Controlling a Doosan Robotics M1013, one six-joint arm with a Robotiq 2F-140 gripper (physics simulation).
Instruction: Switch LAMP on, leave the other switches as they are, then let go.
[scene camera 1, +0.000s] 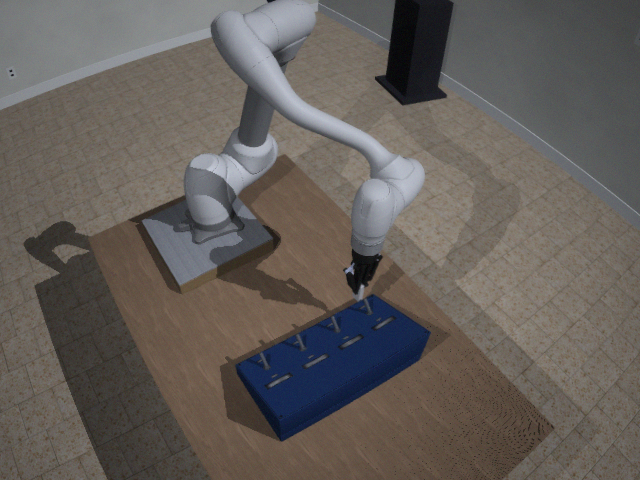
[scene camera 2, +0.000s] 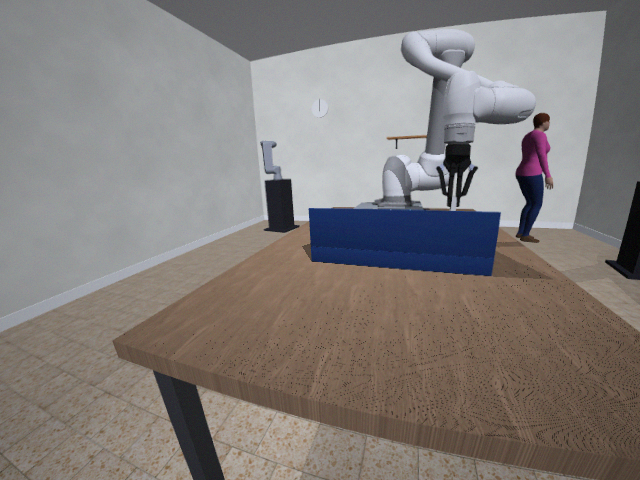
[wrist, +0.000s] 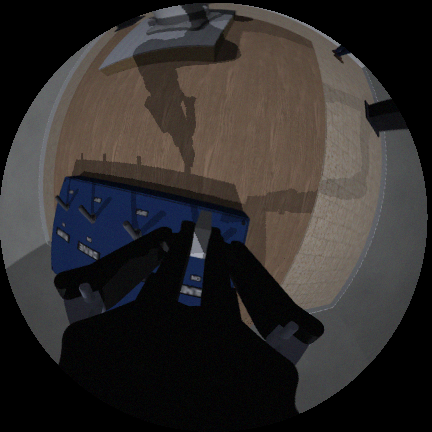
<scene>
I see my gripper (scene camera 2: 451, 217) and a blue switch box (scene camera 1: 300, 386).
My gripper is seen too in scene camera 1 (scene camera 1: 357, 297) and in the wrist view (wrist: 203, 220). The blue switch box is seen too in scene camera 2 (scene camera 2: 464, 242) and in the wrist view (wrist: 76, 241).
</scene>
